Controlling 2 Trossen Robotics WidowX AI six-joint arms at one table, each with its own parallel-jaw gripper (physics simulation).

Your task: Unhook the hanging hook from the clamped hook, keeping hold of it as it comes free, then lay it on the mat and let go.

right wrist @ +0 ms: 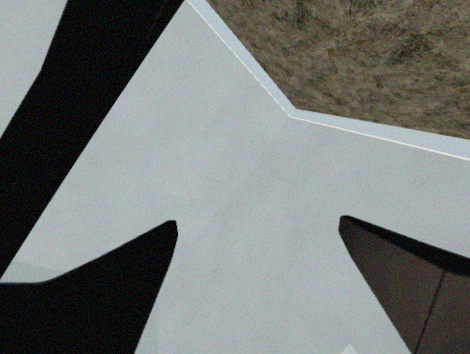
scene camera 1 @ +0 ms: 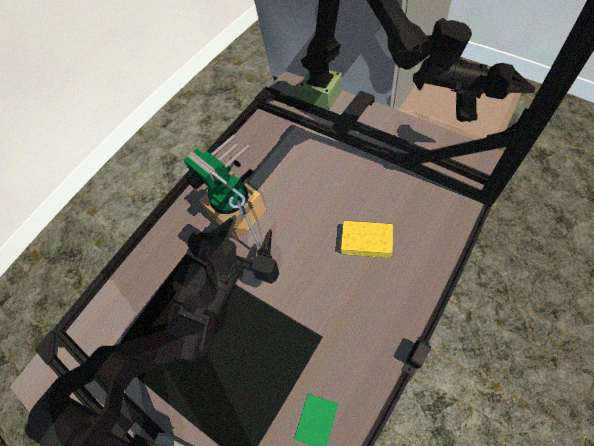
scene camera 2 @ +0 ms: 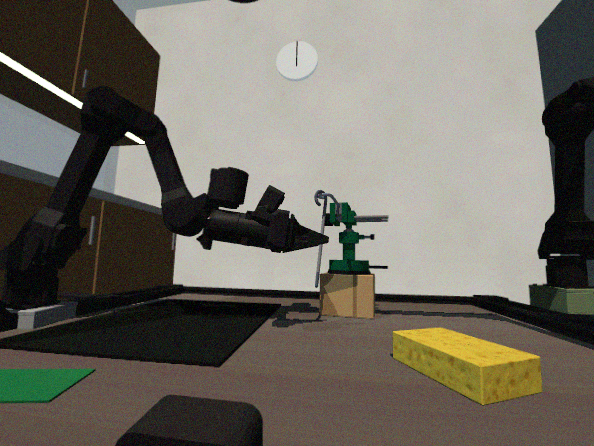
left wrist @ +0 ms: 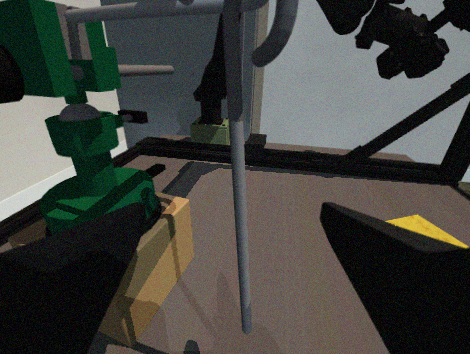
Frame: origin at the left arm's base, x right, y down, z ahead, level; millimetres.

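Seen in the pictures: left gripper, fingertip midpoint: (scene camera 1: 250,224) (scene camera 2: 323,241) (left wrist: 234,211); right gripper, fingertip midpoint: (right wrist: 257,225) (scene camera 1: 523,89) (left wrist: 449,48); left arm's base, origin of the base link: (scene camera 2: 28,305); right arm's base, origin of the base link: (scene camera 1: 320,79) (scene camera 2: 568,287) (left wrist: 211,121).
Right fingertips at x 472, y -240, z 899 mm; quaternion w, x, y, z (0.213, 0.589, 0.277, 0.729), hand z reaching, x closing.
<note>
Pixels of each thing's top centre, then the offset from my right fingertips to it. "*": a spot on its surface instead. Level surfaces: height alone.
- grey hanging hook, middle of its top: (scene camera 1: 239,208) (scene camera 2: 317,189) dx -460, dy +22, dz -414 mm
- clamped hook, surface spot: (left wrist: 150,13) * dx -507, dy +33, dz -372 mm
- green vise, middle of its top: (left wrist: 74,15) (scene camera 1: 211,151) (scene camera 2: 354,204) dx -577, dy +24, dz -307 mm
- black mat, its level: dy +261 mm
- wooden block, middle of its top: (left wrist: 108,216) (scene camera 2: 348,273) (scene camera 1: 228,196) dx -582, dy +181, dz -319 mm
- yellow sponge, middle of its top: (scene camera 2: 456,342) (left wrist: 411,238) (scene camera 1: 367,236) dx -243, dy +235, dz -301 mm
- green card, middle of its top: (scene camera 2: 19,383) (scene camera 1: 316,421) dx -230, dy +265, dz -711 mm
The grey hanging hook (scene camera 1: 252,228) (scene camera 2: 319,265) (left wrist: 240,200) hangs upright from the curled end of the clamped hook (scene camera 1: 220,176) (scene camera 2: 329,195) (left wrist: 150,13), which is held in the green vise (scene camera 1: 227,192) (scene camera 2: 349,250) (left wrist: 95,167). My left gripper (scene camera 1: 251,225) (scene camera 2: 327,239) (left wrist: 234,211) is open at the hanging hook's rod; in its wrist view the rod runs down between the spread fingers, with none closed on it. My right gripper (scene camera 1: 532,90) (right wrist: 257,225) is open and empty, raised far off at the upper right. The black mat (scene camera 1: 272,350) (scene camera 2: 150,330) lies flat below the left arm.
The vise stands on a wooden block (scene camera 1: 256,207) (scene camera 2: 364,295) (left wrist: 172,255), close beside the left gripper's finger. A yellow sponge (scene camera 1: 367,239) (scene camera 2: 460,347) (left wrist: 417,227) lies to the right. A green card (scene camera 1: 316,420) (scene camera 2: 40,385) lies near the mat. A dark frame edges the table.
</note>
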